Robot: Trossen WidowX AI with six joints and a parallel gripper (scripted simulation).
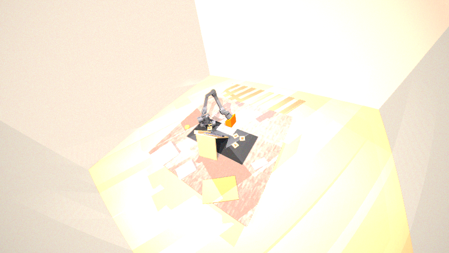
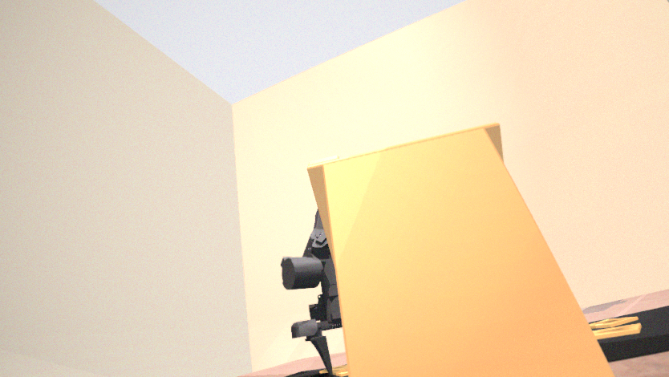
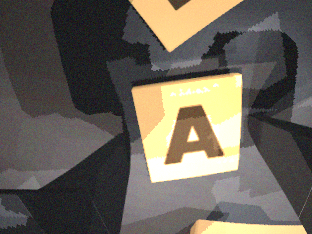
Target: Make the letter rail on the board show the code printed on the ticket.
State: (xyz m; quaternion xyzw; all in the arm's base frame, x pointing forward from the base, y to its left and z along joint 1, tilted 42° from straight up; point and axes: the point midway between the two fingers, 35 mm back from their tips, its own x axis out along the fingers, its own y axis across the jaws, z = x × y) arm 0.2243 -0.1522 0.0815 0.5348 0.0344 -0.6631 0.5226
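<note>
Right now the letter tile is right at my gripper tip. From my gripper tip the other things lie so: white ticket (60 mm ahead, 230 mm to the left, 80 mm above); then flat yellow slab (450 mm ahead, 600 mm to the left); then black mat (20 mm behind, 200 mm to the left).
</note>
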